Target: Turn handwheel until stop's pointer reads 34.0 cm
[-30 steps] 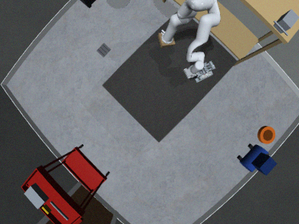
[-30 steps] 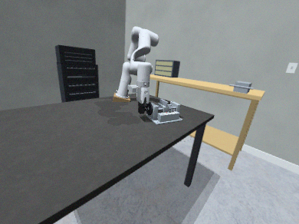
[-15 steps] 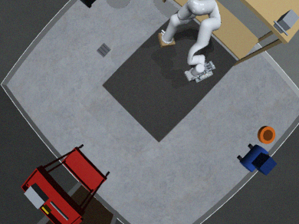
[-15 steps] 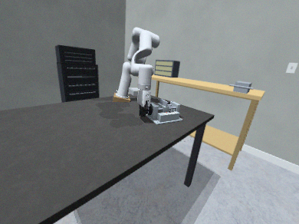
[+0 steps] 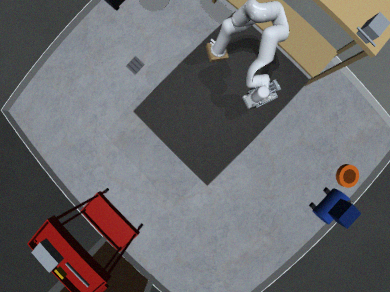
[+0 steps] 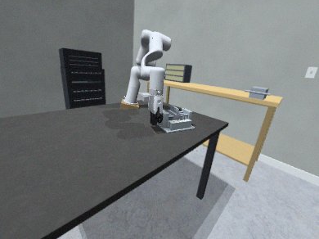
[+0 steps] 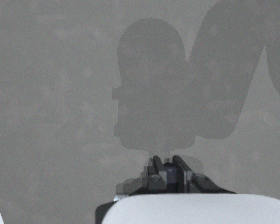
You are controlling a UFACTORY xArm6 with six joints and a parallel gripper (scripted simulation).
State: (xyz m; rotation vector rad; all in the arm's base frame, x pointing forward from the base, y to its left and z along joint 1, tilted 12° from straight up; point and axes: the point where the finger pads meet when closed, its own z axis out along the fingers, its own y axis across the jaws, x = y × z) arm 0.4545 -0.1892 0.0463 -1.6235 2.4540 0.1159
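The sliding stop lies 140 mm to the left of my hand, 50 mm ahead of it and 30 mm above it. Round my hand: upright knob (10 mm to the left); then handwheel (20 mm to the left).
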